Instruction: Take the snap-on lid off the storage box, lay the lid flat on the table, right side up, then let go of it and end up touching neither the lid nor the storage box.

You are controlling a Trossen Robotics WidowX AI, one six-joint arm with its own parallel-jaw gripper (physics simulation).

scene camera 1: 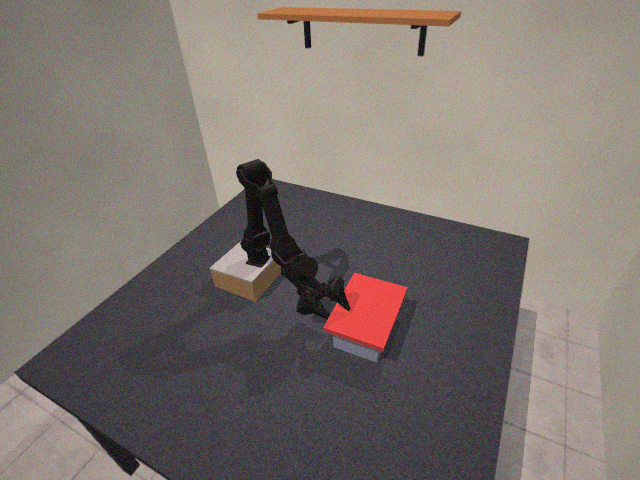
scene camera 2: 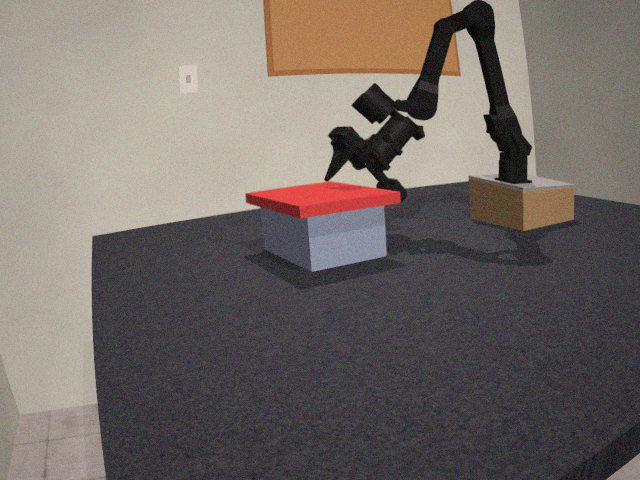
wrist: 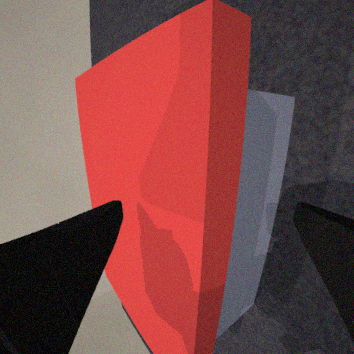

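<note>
The red lid point(scene camera 1: 373, 315) point(scene camera 2: 320, 196) point(wrist: 150, 125) sits flat on top of the blue-grey storage box point(scene camera 1: 356, 348) point(scene camera 2: 346, 242) point(wrist: 255, 200). The box stands upright on the table. My gripper point(scene camera 1: 339, 313) point(wrist: 208, 210) is open and tilted at the lid's edge on the side of the arm's base. One finger is above the lid's top face, the other is outside and lower beside the edge. In the wrist view the lid's rim lies between the two fingertips. In the second scene view the lower fingertip is hidden behind the lid. Whether a fingertip touches the lid, I cannot tell.
The dark table point(scene camera 1: 289, 413) point(scene camera 2: 336, 361) bears everything. The arm's base stands on a wooden block point(scene camera 1: 232, 285) point(scene camera 2: 547, 206) with a pale top. An orange shelf point(scene camera 1: 356, 16) point(scene camera 2: 361, 41) is fixed high on the wall.
</note>
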